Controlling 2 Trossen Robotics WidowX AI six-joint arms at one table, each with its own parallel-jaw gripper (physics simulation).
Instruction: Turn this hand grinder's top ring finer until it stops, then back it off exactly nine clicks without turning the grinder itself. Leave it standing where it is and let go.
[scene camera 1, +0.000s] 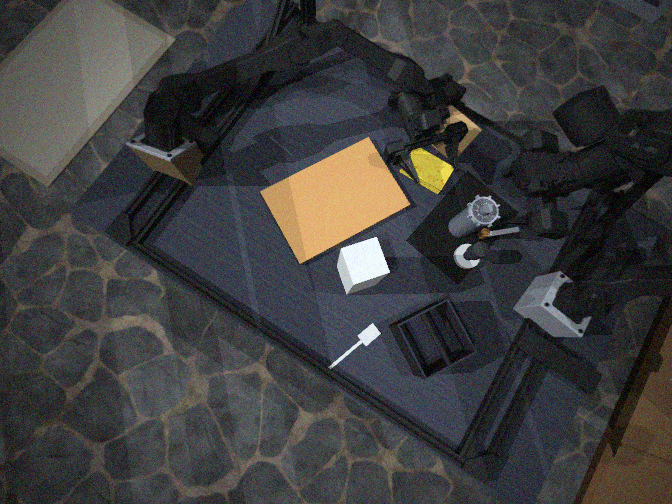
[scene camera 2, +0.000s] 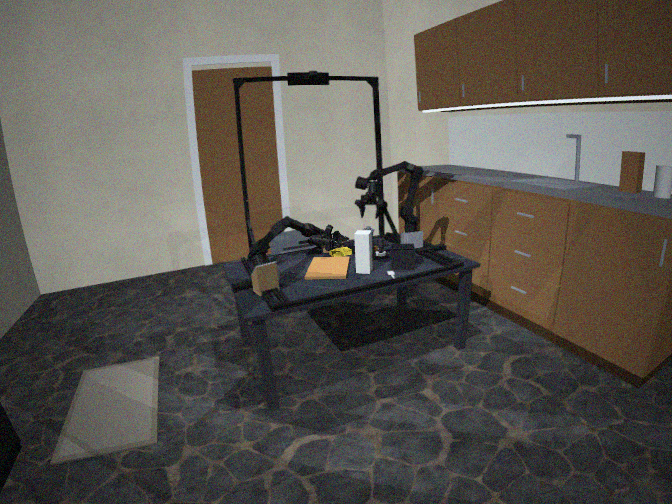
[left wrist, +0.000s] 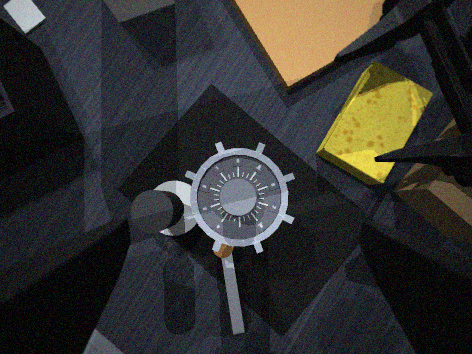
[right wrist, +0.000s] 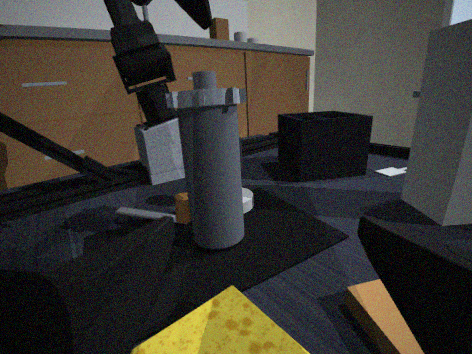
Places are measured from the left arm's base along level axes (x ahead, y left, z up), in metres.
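Where they show: left gripper, fingertip midpoint: (scene camera 1: 504, 199) (scene camera 2: 368, 218) (left wrist: 246, 230) (right wrist: 182, 17); right gripper, fingertip midpoint: (scene camera 1: 437, 176) (scene camera 2: 347, 241) (left wrist: 355, 107) (right wrist: 266, 225); left arm's base, link origin: (scene camera 1: 570, 303) (scene camera 2: 411, 232) (right wrist: 163, 120); right arm's base, link origin: (scene camera 1: 162, 142) (scene camera 2: 263, 268).
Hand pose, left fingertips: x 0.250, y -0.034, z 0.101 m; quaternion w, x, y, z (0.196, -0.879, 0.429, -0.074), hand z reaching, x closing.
Note:
Each offset is from my left fingertips to the top centre of the thing. "pt": to the spot under its first point.
The hand grinder @[dx +0.010, dy +0.010, dz -0.043 m] (scene camera 1: 465, 222) (right wrist: 213, 168) is a grey cylinder standing upright on a black mat @[dx +0.006, dy -0.001, dz -0.203 m] (scene camera 1: 434, 240) (left wrist: 312, 228) (right wrist: 284, 242). Its top ring @[pt dx +0.009, dy +0.018, dz -0.044 m] (scene camera 1: 485, 210) (left wrist: 272, 212) (right wrist: 204, 96) has small tabs and a dial with tick marks. In the left wrist view I see the ring from straight above. My left gripper (scene camera 2: 362, 204) is open and empty, raised well above the grinder. My right gripper (scene camera 1: 434, 143) (right wrist: 266, 225) is open and empty, low over a yellow sponge @[dx +0.160, dy -0.052, dz -0.176 m] (scene camera 1: 430, 169) (left wrist: 371, 126) (right wrist: 224, 326), facing the grinder from a short way off.
A crank handle with a brown knob @[pt dx -0.042, dy -0.011, dz -0.170 m] (left wrist: 223, 251) (scene camera 1: 484, 233) and a dark cylinder on a white disc @[dx -0.043, dy +0.057, dz -0.114 m] (left wrist: 182, 197) (scene camera 1: 465, 256) lie beside the grinder. An orange board @[dx +0.283, dy +0.149, dz -0.191 m] (scene camera 1: 334, 197), a white box @[dx +0.127, dy +0.261, dz -0.006 m] (scene camera 1: 362, 264) (scene camera 2: 363, 250), a black bin @[dx -0.081, dy +0.269, dz -0.106 m] (scene camera 1: 434, 336) (right wrist: 324, 142) and a white scraper @[dx +0.028, dy +0.391, dz -0.204 m] (scene camera 1: 356, 345) share the table.

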